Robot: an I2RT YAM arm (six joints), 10 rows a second.
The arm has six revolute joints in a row. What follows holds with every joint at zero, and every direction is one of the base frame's.
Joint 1 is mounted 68.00 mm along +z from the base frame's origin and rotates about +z.
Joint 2 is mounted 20.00 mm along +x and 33.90 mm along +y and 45.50 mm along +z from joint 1 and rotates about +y.
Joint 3 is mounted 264.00 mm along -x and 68.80 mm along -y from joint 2 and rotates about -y.
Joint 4 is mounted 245.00 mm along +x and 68.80 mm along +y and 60.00 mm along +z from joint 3 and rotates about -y.
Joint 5 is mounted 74.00 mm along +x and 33.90 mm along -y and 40.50 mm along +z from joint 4 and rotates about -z.
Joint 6 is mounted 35.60 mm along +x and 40.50 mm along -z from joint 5 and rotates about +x.
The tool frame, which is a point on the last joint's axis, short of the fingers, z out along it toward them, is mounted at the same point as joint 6; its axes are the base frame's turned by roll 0.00, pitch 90.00 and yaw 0.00 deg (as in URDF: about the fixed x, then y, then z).
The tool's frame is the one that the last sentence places.
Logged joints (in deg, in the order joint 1, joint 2, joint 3, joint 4, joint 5, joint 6), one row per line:
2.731 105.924 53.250 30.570 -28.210 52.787
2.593 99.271 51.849 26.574 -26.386 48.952
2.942 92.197 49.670 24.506 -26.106 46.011
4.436 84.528 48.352 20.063 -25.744 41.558
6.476 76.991 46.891 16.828 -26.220 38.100
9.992 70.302 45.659 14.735 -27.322 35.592
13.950 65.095 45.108 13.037 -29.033 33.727
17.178 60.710 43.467 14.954 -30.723 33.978
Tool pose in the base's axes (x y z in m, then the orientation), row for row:
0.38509 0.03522 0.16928 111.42 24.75 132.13
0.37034 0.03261 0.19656 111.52 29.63 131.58
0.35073 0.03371 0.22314 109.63 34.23 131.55
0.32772 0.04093 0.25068 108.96 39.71 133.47
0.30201 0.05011 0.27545 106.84 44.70 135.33
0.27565 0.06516 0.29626 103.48 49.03 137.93
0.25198 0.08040 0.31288 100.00 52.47 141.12
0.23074 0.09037 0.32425 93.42 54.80 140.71
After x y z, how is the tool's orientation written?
As angles about the fixed x, y, z axes (roll, pitch, yaw), in degrees.
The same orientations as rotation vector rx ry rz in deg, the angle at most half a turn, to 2 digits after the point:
31.68 114.81 62.93
28.28 113.37 58.91
23.55 111.00 57.29
17.00 109.70 55.16
10.10 107.50 54.76
2.30 104.89 56.51
-5.41 102.39 59.43
-10.98 98.17 63.28

